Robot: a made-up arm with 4 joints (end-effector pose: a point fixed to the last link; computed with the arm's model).
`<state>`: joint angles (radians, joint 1 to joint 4).
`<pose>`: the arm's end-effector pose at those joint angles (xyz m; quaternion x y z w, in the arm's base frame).
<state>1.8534 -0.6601 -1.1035 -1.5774</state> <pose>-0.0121 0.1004 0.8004 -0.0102 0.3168 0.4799 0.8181</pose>
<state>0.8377 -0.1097 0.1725 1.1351</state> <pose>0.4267 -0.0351 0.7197 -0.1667 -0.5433 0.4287 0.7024</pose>
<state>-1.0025 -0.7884 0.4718 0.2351</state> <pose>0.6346 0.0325 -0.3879 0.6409 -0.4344 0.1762 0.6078</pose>
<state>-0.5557 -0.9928 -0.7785 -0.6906</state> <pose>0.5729 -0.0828 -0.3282 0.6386 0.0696 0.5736 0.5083</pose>
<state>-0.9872 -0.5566 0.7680 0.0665</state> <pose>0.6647 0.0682 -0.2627 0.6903 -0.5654 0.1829 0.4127</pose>
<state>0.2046 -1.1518 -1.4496 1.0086</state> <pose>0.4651 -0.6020 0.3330 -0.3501 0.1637 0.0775 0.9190</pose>
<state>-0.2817 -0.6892 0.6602 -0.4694</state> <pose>0.7142 -0.1728 0.2136 0.4151 -0.5811 0.6144 0.3356</pose>
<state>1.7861 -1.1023 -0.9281 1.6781</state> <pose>-0.3847 0.1638 0.9520 -0.7390 -0.4670 -0.4179 0.2473</pose>
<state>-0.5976 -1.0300 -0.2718 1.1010</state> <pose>0.5893 -0.3288 -0.2629 0.1371 -0.1565 0.0544 0.9766</pose>
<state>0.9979 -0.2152 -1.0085 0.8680</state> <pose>0.4140 -0.0847 0.7578 -0.5937 -0.0897 0.3681 0.7099</pose>
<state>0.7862 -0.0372 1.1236 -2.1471</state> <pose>0.1369 0.0713 0.6045 -0.0203 -0.1423 -0.8419 0.5202</pose>
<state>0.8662 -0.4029 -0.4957 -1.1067</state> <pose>0.4511 -0.0170 0.5310 0.1423 0.2400 0.8314 0.4805</pose>
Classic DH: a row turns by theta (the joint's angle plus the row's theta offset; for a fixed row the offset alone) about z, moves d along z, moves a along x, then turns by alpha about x. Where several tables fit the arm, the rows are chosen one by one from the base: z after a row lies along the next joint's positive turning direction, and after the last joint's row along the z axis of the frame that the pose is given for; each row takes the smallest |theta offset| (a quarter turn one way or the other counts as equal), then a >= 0, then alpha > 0; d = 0 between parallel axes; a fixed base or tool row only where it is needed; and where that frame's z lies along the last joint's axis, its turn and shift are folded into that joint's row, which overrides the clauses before.
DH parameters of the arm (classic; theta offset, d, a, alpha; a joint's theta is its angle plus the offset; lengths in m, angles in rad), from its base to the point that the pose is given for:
base (fixed): -0.8379 0.1696 -0.1264 1.8316
joint 1: 0 0.0208 0.4177 -1.8316
joint 2: -0.7329 0.0657 -0.13 -1.5708
joint 3: 0 0.3 -0.12 -1.5708
joint 4: 1.0889 -0.0519 -0.1573 2.2213
tool (fixed): -1.488 -0.0526 0 0

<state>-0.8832 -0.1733 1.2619 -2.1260</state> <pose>0.4041 -0.0060 0.0120 -0.0907 0.6494 -0.5568 0.5099</pose>
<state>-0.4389 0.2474 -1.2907 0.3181</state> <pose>0.5036 0.2085 -0.1074 0.0992 0.1130 0.8694 0.4706</pose>
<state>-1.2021 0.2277 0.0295 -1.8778</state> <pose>0.2175 0.2519 0.0637 -0.3834 0.2726 -0.4948 0.7307</pose>
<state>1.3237 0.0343 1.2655 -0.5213</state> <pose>0.0691 0.3590 0.7994 -0.0713 0.2592 -0.9632 0.0062</pose>
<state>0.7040 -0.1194 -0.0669 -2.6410</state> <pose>0.2325 -0.0047 0.4824 -0.3805 -0.5387 -0.6634 0.3535</pose>
